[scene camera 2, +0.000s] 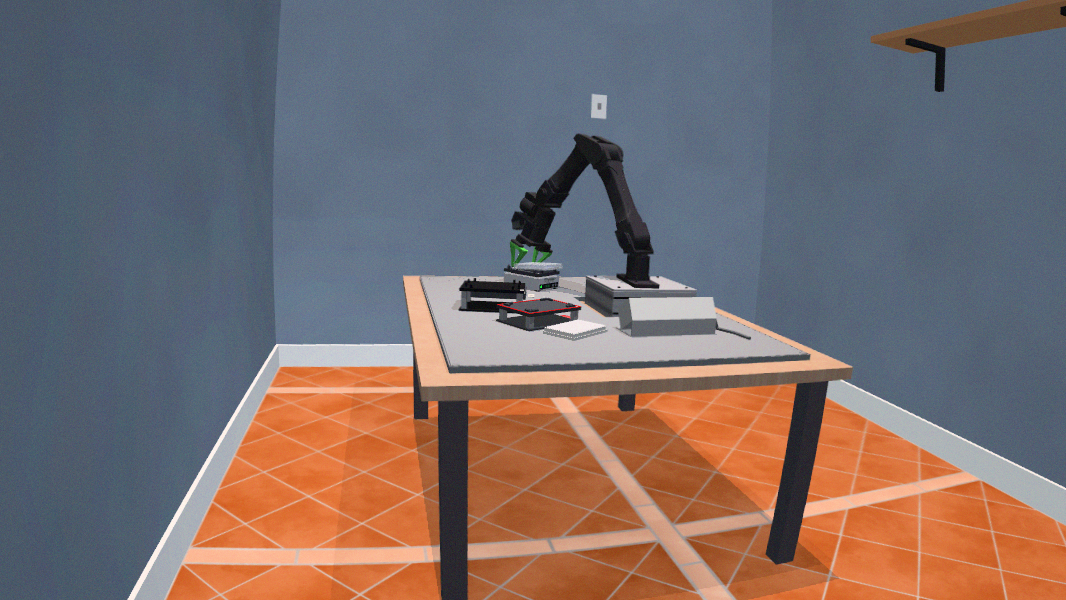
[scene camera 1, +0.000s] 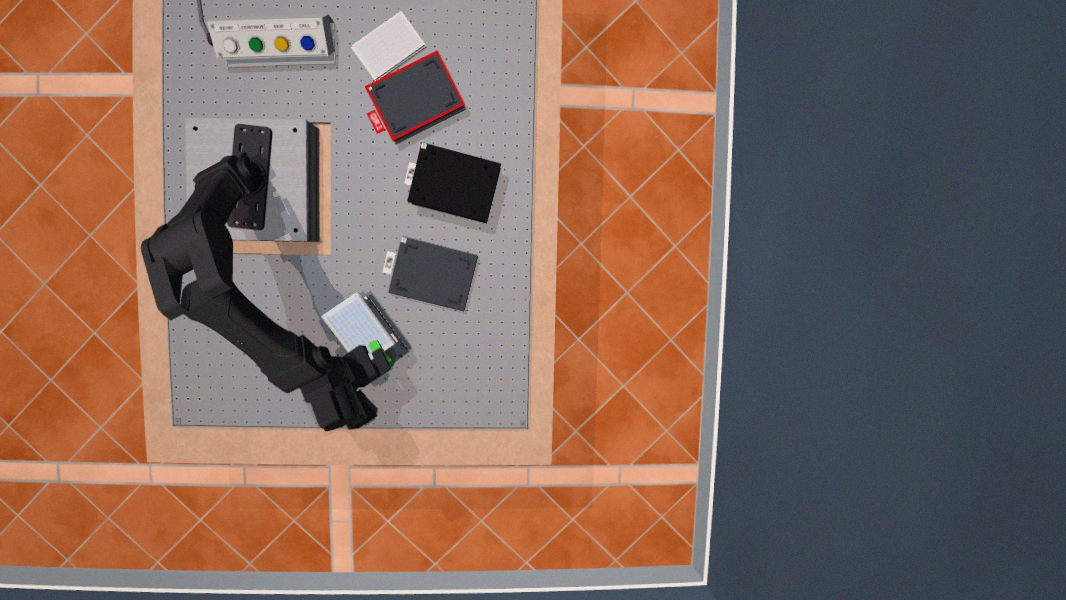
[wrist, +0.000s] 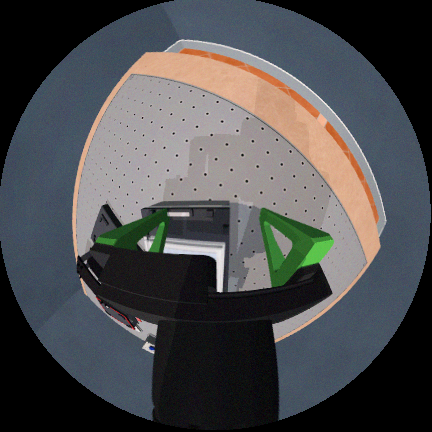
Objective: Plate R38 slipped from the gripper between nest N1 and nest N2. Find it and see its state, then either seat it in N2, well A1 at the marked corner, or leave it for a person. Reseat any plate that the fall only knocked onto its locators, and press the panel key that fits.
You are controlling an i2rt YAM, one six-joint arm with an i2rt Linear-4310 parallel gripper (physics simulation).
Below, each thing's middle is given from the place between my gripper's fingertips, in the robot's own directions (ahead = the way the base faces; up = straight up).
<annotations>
I see my gripper 21 cm to the right of the dark grey station N2 (scene camera 1: 426, 272), 9 cm short of it and 4 cm above it.
</annotations>
